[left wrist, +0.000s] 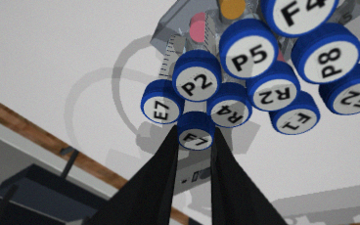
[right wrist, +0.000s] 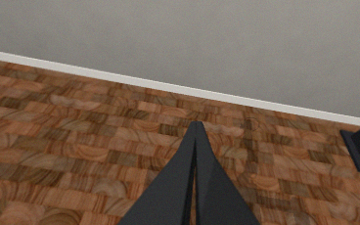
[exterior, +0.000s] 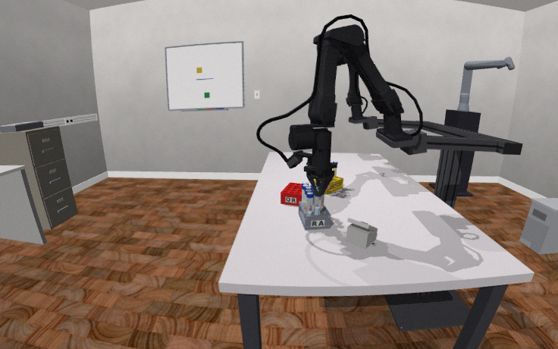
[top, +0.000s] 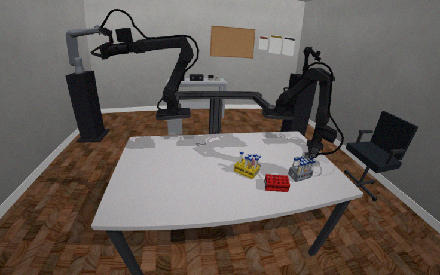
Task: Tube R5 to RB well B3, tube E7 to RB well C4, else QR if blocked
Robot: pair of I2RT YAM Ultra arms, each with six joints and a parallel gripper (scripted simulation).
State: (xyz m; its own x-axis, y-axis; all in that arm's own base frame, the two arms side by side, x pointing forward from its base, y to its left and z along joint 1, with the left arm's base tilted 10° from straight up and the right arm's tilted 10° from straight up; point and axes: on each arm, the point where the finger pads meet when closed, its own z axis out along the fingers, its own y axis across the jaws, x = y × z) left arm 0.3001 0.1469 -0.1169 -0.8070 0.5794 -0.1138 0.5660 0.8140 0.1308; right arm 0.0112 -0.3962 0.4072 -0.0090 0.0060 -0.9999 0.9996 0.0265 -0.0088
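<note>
My left gripper is now 1 cm short of the grey rack RA, 5 cm to the left of it and 10 cm above it. Round my left hand: red rack QR 8 cm ahead, 24 cm to the right, 10 cm below; then grey button box 14 cm behind, 7 cm to the left, 8 cm below; then yellow rack RB 7 cm behind, 38 cm to the right, 10 cm below.
</note>
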